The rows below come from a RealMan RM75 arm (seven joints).
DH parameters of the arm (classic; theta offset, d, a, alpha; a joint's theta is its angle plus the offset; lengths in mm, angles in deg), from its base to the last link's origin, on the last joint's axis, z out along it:
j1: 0 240.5 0 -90
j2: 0 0 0 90
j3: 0 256 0 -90
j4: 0 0 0 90
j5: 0 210 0 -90
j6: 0 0 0 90
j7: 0 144 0 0
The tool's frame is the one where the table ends.
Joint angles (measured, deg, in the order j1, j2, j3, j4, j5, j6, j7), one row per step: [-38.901, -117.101, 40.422, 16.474, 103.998, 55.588, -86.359]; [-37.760, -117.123, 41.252, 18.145, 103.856, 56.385, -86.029]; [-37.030, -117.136, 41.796, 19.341, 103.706, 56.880, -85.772]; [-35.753, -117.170, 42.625, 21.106, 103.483, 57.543, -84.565]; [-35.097, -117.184, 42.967, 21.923, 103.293, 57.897, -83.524]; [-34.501, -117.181, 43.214, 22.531, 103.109, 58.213, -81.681]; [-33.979, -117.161, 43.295, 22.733, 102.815, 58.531, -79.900]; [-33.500, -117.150, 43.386, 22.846, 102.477, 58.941, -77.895]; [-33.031, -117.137, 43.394, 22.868, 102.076, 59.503, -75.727]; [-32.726, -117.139, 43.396, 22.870, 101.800, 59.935, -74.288]
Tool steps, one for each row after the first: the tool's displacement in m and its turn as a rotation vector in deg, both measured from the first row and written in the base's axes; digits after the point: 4 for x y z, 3 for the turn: [-0.0031, -0.0023, 0.0043, 0.324, 0.741, -0.916]; [-0.0047, -0.0034, 0.0076, 0.644, 1.270, -1.604]; [-0.0084, -0.0062, 0.0121, 1.214, 2.627, -3.030]; [-0.0102, -0.0078, 0.0144, 1.599, 3.455, -3.985]; [-0.0122, -0.0095, 0.0162, 2.050, 4.708, -5.411]; [-0.0143, -0.0117, 0.0171, 2.422, 5.603, -6.521]; [-0.0160, -0.0141, 0.0176, 2.752, 6.512, -7.842]; [-0.0175, -0.0166, 0.0180, 3.100, 7.312, -9.281]; [-0.0182, -0.0184, 0.0181, 3.314, 7.784, -10.268]
